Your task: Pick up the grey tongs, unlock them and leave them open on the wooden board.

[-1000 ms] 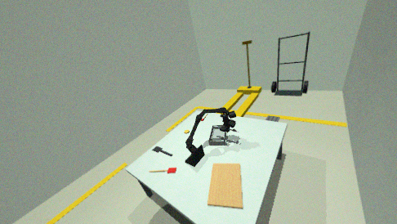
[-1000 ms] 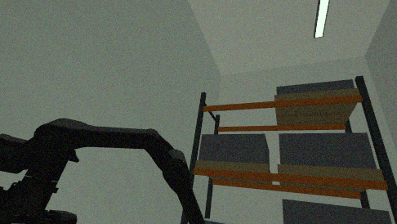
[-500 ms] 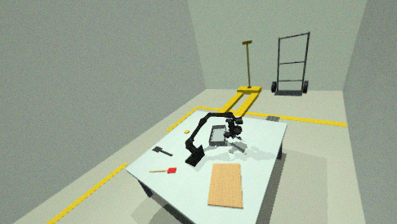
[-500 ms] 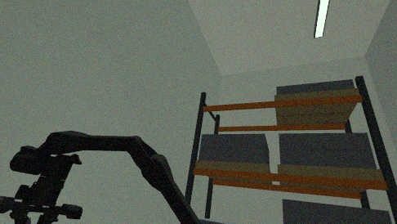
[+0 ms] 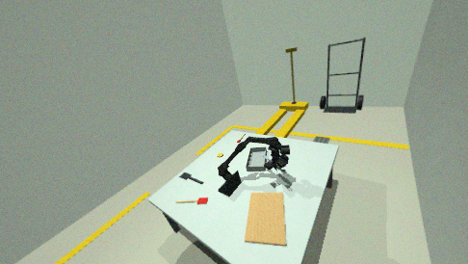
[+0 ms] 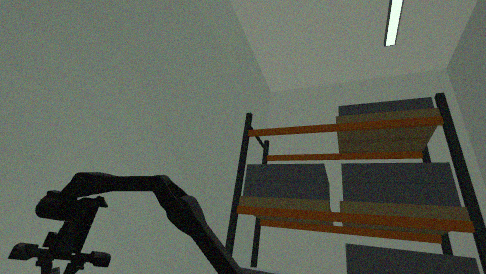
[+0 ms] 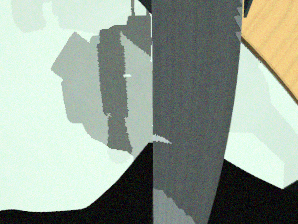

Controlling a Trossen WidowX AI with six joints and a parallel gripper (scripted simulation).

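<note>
The wooden board lies 31 cm behind my gripper tip, 3 cm to the right of it and 12 cm below it. From my gripper tip the other things lie so: red-headed tool (45 cm behind, 55 cm to the left, 12 cm below); then grey roasting tin (19 cm ahead, 30 cm to the left, 10 cm below); then yellow disc (13 cm ahead, 75 cm to the left, 12 cm below).
</note>
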